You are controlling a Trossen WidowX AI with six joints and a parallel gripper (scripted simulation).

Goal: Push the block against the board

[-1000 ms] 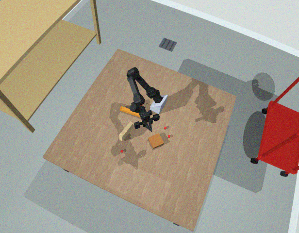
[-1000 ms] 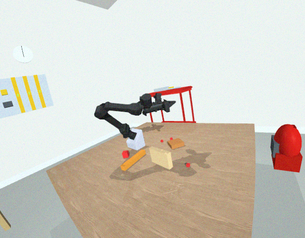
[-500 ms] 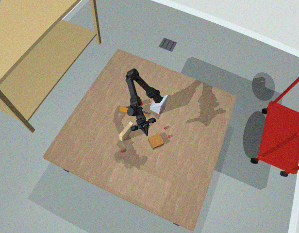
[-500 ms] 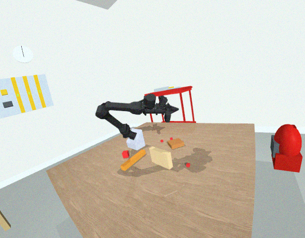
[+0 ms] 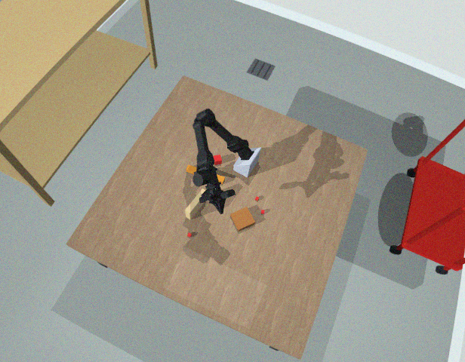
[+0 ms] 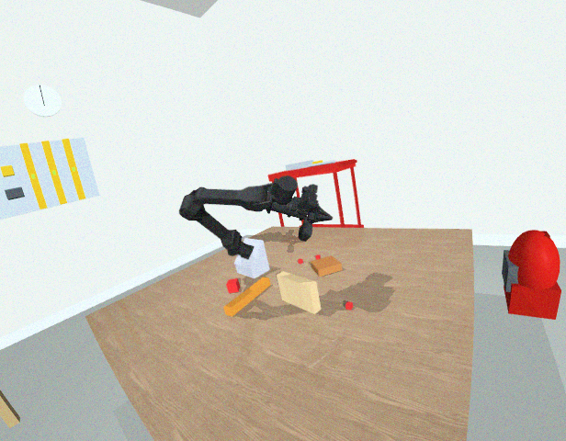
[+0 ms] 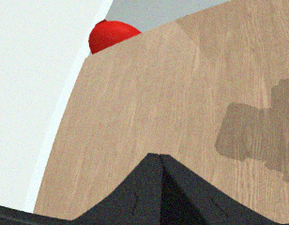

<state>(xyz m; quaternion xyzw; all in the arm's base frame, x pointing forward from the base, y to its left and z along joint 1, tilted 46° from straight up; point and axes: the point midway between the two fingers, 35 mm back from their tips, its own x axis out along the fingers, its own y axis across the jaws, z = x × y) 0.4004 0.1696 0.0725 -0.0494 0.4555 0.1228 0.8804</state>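
Right now my gripper tip is 19 cm above the board, 18 cm to the left of it and 4 cm past it. From my gripper tip the other things lie so: square block 23 cm below, 12 cm behind, 7 cm to the left; then red cube 35 cm behind, 24 cm to the right, 22 cm below; then long orange bar 24 cm to the right, 23 cm below, 23 cm behind.
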